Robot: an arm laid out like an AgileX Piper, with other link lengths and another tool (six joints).
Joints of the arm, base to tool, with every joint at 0 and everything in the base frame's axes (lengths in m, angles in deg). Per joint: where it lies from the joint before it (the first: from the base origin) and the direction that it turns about. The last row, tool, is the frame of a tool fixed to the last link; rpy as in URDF.
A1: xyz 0 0 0.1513 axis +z
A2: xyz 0 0 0 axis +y
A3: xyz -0.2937 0 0.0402 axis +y
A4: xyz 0.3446 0 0.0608 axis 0.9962 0 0.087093
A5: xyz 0 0 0 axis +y
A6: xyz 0.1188 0 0.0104 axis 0.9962 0 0.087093
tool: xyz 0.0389 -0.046 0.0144 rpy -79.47 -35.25 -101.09
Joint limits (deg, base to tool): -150..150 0..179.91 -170..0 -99.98..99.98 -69.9..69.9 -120..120
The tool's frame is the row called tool.
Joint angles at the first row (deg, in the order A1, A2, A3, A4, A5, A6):
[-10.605, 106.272, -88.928, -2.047, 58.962, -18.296]
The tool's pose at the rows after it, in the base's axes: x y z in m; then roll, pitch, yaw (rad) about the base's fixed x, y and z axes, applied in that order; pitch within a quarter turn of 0, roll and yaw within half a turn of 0:
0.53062, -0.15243, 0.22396, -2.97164, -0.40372, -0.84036
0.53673, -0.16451, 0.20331, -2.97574, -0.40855, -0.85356
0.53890, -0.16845, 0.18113, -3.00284, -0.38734, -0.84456
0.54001, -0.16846, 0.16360, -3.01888, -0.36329, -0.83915
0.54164, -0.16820, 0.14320, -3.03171, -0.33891, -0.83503
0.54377, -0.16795, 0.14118, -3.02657, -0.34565, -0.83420
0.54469, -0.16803, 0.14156, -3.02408, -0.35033, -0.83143
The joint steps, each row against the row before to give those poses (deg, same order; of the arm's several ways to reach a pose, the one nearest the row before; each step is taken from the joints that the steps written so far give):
[-0.685, 1.511, 0.114, -0.543, -2.237, 0.016]
[-1.031, 2.522, 0.000, -0.403, -2.616, 0.049]
[-0.259, 2.373, 0.002, -0.469, -0.550, 0.000]
[0.000, 1.797, -0.001, 0.112, -0.178, -0.002]
[0.000, 2.119, -0.001, 0.267, -0.583, -0.052]
[0.061, 0.293, 0.000, 0.000, -0.771, -0.049]
[0.000, -0.001, 0.001, 0.000, -0.306, -0.201]

